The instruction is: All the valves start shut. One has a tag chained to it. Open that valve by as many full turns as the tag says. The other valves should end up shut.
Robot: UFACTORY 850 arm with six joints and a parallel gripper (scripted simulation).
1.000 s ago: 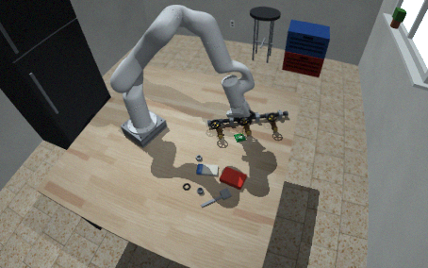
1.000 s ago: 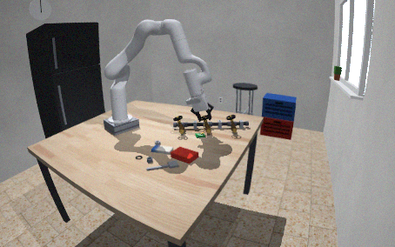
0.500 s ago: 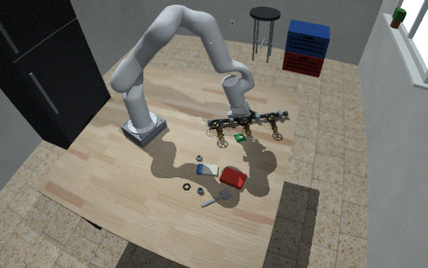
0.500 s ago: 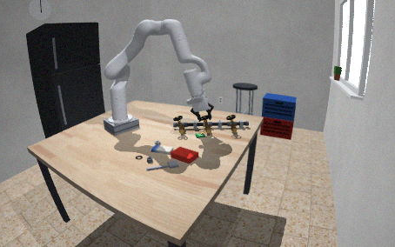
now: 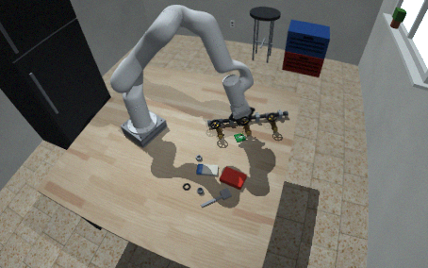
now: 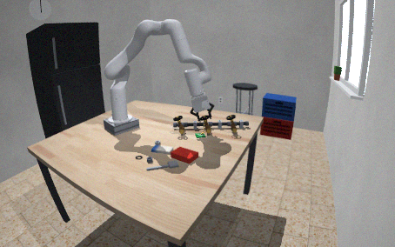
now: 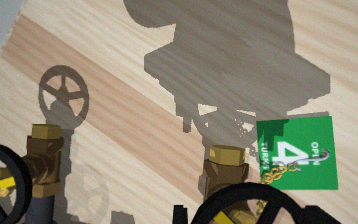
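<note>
My hand is 100 mm above the green tag, 50 mm to the left of it and 30 mm past it. The rest, counted from my hand: grey scraper 440 mm to the right, 100 mm below, 60 mm behind; red box 330 mm to the right, 90 mm below, 10 mm behind; white block 300 mm to the right, 150 mm behind, 100 mm below.
</note>
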